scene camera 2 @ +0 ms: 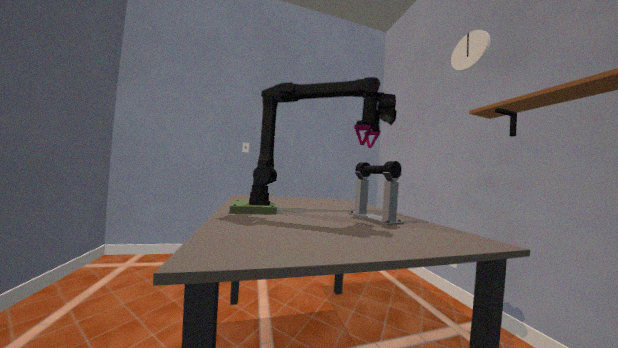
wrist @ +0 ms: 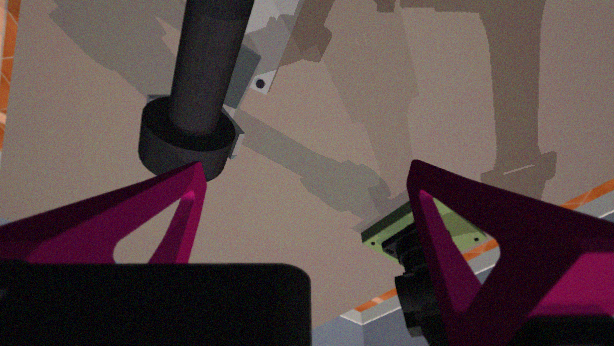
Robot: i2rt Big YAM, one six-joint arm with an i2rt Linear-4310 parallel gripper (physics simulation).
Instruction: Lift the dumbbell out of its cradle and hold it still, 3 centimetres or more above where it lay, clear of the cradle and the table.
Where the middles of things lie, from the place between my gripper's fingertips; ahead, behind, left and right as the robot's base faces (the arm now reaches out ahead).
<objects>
The black dumbbell (wrist: 188,125) lies 9 cm below my hand, 7 cm ahead of it and 1 cm to the left of it. Also, from my hand: grey cradle (scene camera 2: 389,214) 21 cm below, 7 cm ahead, 1 cm to the left.
</objects>
